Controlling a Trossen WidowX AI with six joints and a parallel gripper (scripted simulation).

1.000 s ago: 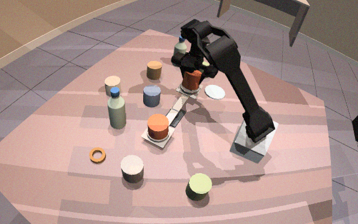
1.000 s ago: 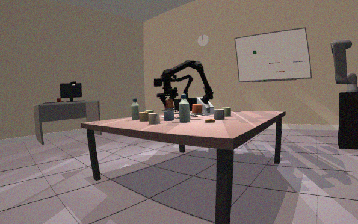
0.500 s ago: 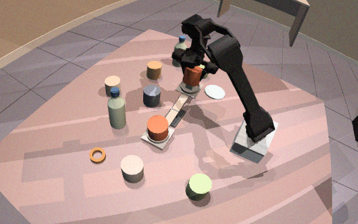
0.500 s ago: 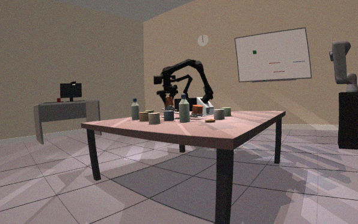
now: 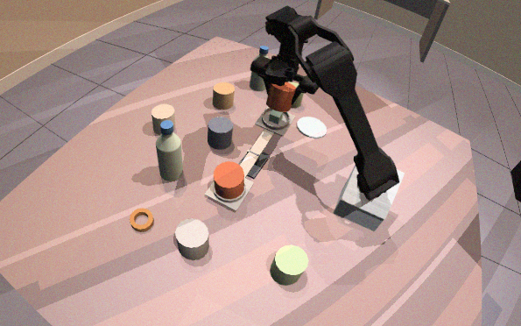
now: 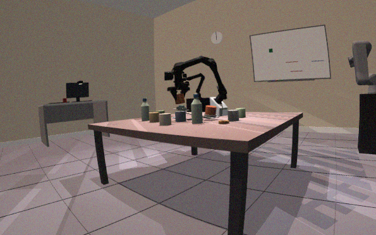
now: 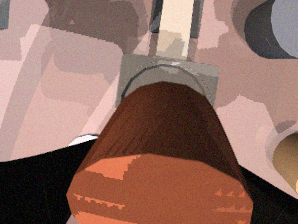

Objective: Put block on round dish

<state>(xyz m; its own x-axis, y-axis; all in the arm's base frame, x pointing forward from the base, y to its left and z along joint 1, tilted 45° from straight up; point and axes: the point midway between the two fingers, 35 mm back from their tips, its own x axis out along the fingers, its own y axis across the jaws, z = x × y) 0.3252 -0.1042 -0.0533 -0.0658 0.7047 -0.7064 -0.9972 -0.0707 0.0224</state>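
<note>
Now: the pale green block 50 mm below my gripper tip and 10 mm to the left of it. Round my gripper tip: white round dish: 140 mm below, 110 mm to the right, 90 mm behind; blue cup: 110 mm to the left, 100 mm below, 100 mm ahead; small balance: 140 mm to the left, 110 mm below.
</note>
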